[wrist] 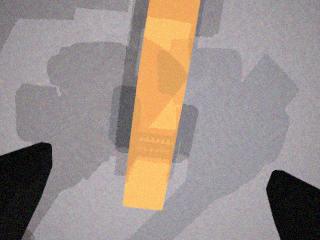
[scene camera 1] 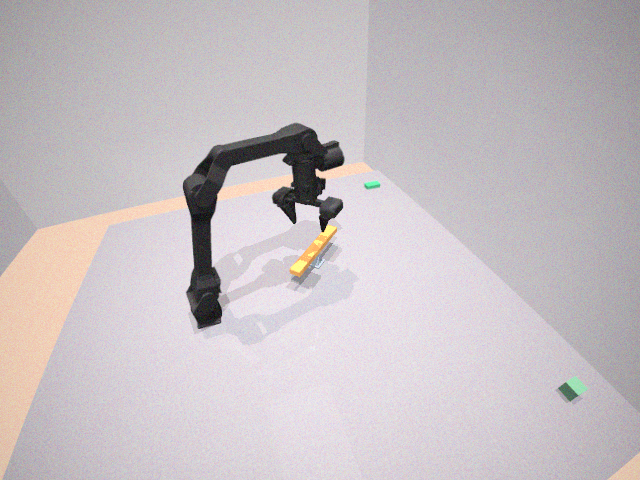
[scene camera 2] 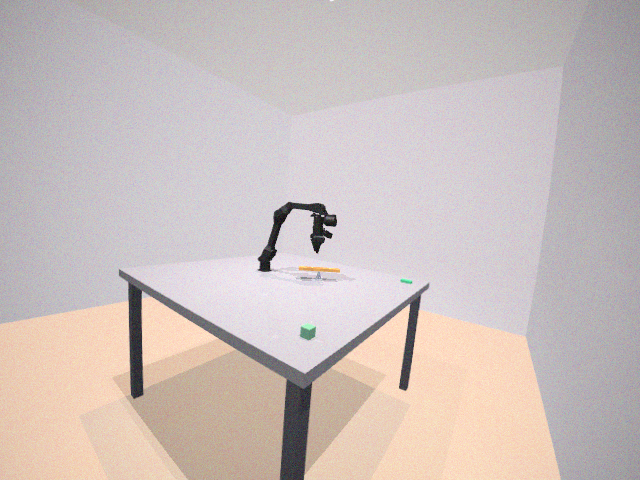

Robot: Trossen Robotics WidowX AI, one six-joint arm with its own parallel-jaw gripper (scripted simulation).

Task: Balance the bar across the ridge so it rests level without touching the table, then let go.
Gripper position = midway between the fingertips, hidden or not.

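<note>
I am holding nothing, and my gripper [scene camera 1: 308, 227] is open; the wrist view shows the gripper [wrist: 165, 170] as well. There is also a bar [scene camera 1: 299, 267] that I can see.
</note>
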